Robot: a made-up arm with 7 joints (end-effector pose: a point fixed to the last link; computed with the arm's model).
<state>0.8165 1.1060 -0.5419 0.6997 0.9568 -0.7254 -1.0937</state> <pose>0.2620 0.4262 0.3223 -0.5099 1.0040 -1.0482</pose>
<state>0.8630 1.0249 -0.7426 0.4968 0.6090 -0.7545 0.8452</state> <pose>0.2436 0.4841 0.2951 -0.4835 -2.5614 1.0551</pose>
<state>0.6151 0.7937 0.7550 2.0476 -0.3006 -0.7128 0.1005</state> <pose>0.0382 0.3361 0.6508 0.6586 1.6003 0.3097</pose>
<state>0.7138 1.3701 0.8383 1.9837 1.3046 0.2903 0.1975</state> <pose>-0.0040 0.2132 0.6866 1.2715 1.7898 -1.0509</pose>
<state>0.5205 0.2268 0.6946 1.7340 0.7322 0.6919 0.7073</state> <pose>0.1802 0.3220 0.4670 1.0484 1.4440 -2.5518</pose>
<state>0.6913 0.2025 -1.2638 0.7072 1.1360 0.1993 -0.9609</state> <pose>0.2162 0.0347 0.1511 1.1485 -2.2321 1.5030</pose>
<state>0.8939 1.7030 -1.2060 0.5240 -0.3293 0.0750 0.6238</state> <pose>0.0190 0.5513 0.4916 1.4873 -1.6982 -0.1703</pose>
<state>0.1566 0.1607 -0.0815 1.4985 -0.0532 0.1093 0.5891</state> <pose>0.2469 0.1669 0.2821 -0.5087 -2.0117 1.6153</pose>
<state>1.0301 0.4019 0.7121 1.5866 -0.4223 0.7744 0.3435</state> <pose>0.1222 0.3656 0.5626 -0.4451 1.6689 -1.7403</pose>
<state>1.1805 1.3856 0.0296 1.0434 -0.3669 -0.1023 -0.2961</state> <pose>0.0592 0.4574 0.6372 -0.5079 1.7581 -0.0343</pose>
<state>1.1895 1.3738 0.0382 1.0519 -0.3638 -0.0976 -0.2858</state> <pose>0.0600 0.4557 0.6383 -0.4972 1.7510 -0.0544</pose>
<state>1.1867 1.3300 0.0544 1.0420 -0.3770 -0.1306 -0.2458</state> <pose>0.0702 0.4599 0.6330 -0.4578 1.7996 -0.0899</pose>
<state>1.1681 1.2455 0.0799 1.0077 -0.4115 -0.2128 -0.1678</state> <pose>0.0938 0.4708 0.6181 -0.3773 1.9200 -0.1435</pose>
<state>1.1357 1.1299 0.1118 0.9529 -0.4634 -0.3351 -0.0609</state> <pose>0.1296 0.4839 0.5922 -0.2536 2.0966 -0.2087</pose>
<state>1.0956 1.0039 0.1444 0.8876 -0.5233 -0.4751 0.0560</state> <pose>0.1717 0.4931 0.5570 -0.0958 2.2940 -0.2745</pose>
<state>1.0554 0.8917 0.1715 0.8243 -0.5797 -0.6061 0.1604</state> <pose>0.2104 0.4956 0.5188 0.0719 2.4709 -0.3292</pose>
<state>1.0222 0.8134 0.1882 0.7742 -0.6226 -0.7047 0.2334</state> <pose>0.2377 0.4937 0.4866 0.2103 2.5976 -0.3645</pose>
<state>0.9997 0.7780 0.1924 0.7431 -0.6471 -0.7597 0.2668</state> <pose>0.2504 0.4924 0.4671 0.2862 2.6685 -0.3775</pose>
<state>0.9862 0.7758 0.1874 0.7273 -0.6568 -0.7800 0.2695</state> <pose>0.2523 0.4937 0.4592 0.3034 2.6999 -0.3742</pose>
